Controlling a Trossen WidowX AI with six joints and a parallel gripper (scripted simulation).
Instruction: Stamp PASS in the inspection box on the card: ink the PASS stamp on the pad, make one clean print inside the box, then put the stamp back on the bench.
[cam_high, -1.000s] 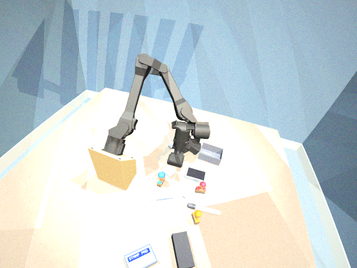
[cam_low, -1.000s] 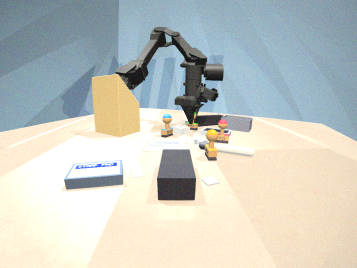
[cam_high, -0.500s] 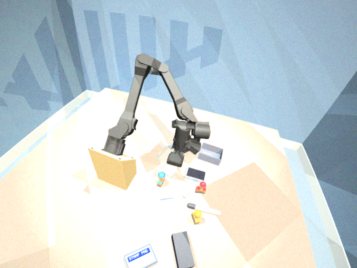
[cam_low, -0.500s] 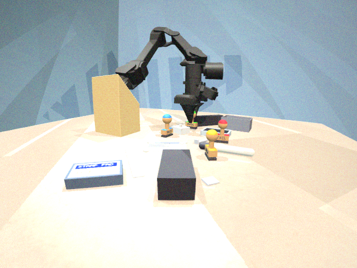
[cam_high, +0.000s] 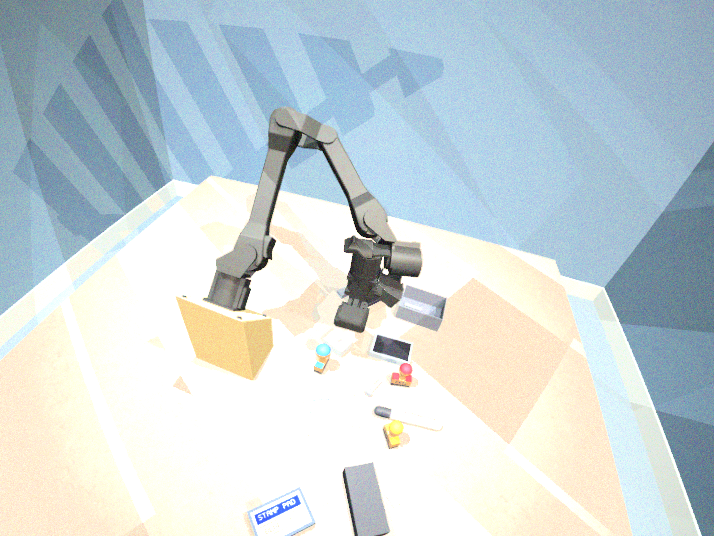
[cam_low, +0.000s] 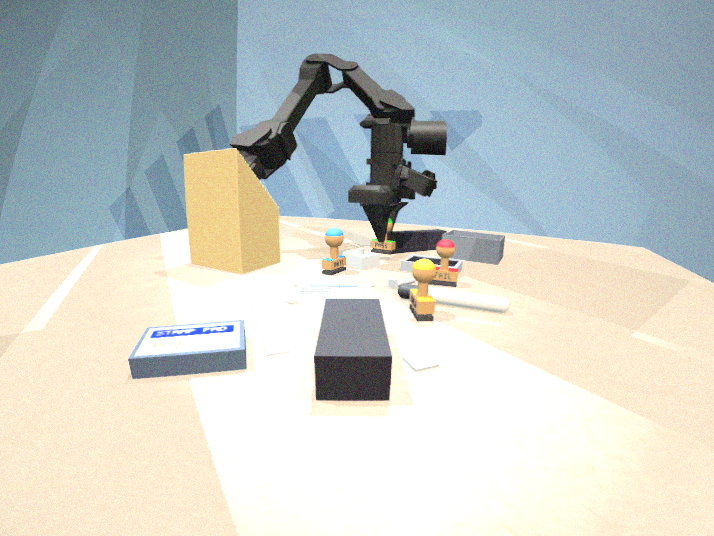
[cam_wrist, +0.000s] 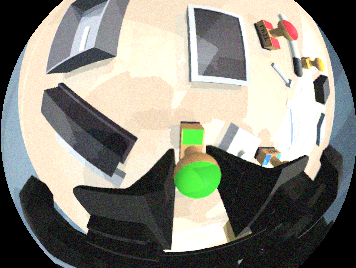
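Right now the ink pad is 100 mm ahead of my gripper tip, 40 mm to the right of it and 30 mm below it. Round my gripper tip: green knob stamp right at my gripper tip; then blue-knobbed stamp 120 mm to the right, 40 mm behind, 10 mm below; then black bar 120 mm to the left, 30 mm ahead, 20 mm below.
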